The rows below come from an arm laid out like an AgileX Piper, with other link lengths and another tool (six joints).
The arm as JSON. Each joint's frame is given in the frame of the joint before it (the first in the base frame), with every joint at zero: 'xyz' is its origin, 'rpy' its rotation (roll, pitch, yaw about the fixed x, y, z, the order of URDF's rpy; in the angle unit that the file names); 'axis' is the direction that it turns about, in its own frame. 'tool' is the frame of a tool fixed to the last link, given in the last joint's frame.
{
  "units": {
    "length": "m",
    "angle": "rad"
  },
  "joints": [
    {
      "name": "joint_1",
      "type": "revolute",
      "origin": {
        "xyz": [
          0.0,
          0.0,
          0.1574
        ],
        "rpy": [
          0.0,
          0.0,
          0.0
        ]
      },
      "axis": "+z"
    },
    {
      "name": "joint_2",
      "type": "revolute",
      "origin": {
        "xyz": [
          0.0,
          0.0,
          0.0
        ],
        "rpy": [
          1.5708,
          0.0,
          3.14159
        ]
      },
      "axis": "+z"
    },
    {
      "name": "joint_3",
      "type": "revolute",
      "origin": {
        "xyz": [
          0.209,
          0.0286,
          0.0
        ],
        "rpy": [
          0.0,
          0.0,
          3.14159
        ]
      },
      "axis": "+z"
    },
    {
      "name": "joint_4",
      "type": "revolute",
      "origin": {
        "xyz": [
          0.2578,
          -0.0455,
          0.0
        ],
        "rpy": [
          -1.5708,
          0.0,
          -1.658
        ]
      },
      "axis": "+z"
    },
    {
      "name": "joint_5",
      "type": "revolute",
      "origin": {
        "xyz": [
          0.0,
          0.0,
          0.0
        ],
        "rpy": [
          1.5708,
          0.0,
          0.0
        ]
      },
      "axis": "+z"
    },
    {
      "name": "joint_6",
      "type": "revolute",
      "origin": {
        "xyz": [
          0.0,
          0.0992,
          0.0
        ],
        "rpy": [
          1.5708,
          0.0,
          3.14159
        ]
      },
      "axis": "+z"
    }
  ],
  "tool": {
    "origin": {
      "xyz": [
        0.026,
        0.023,
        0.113
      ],
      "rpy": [
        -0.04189,
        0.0,
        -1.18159
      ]
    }
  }
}
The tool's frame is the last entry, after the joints.
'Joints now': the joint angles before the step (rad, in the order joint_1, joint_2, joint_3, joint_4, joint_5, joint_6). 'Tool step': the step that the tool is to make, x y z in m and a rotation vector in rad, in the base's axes. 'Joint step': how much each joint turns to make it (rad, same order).
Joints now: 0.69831 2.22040 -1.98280 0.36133 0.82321 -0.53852
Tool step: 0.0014 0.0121 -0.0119 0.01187 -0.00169 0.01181
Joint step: 0.01390 0.05823 -0.04152 0.01627 -0.02425 -0.01175
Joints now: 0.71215 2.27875 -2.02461 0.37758 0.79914 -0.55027
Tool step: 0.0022 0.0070 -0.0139 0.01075 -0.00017 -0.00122
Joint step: 0.00600 0.04160 -0.00907 0.01907 -0.03890 -0.01389
